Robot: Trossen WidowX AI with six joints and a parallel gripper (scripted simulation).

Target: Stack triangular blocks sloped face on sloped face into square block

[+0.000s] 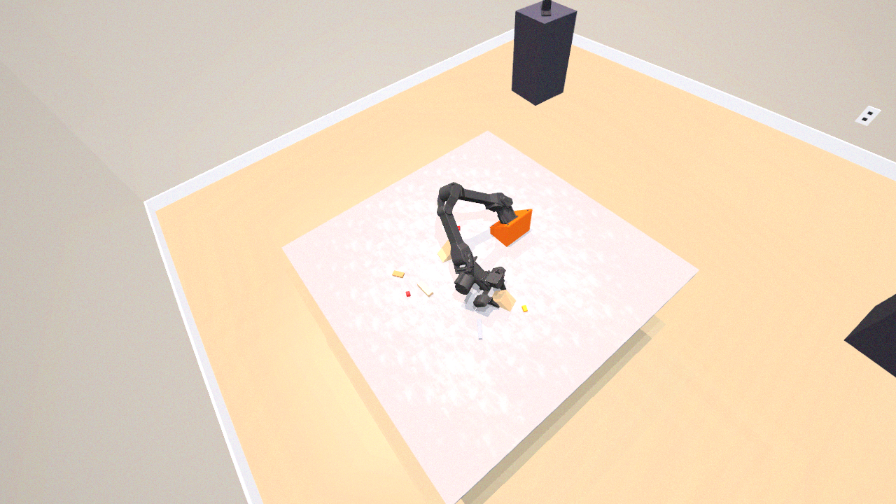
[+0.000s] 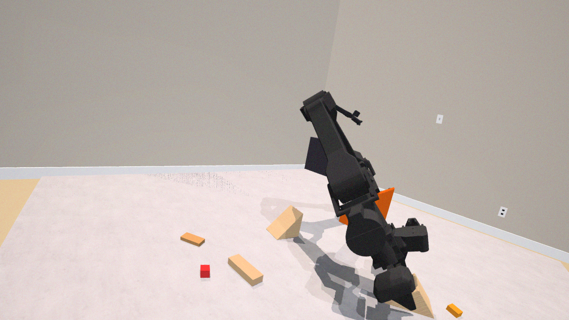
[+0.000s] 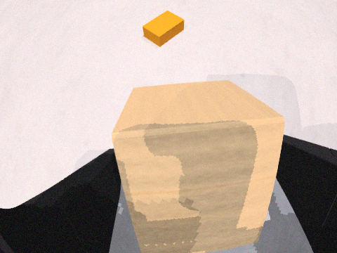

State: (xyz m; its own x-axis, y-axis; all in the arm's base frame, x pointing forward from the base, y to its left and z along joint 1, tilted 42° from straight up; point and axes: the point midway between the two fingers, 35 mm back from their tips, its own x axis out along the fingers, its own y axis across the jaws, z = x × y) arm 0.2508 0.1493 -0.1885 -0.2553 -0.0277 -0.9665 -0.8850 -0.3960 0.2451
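Right now the small orange block is 50 mm behind my gripper tip, 80 mm to the left of it and 10 mm below it. From my gripper tip the other things lie so: red cube 300 mm ahead, 250 mm to the right; long tan block 220 mm ahead, 230 mm to the right, 10 mm below.
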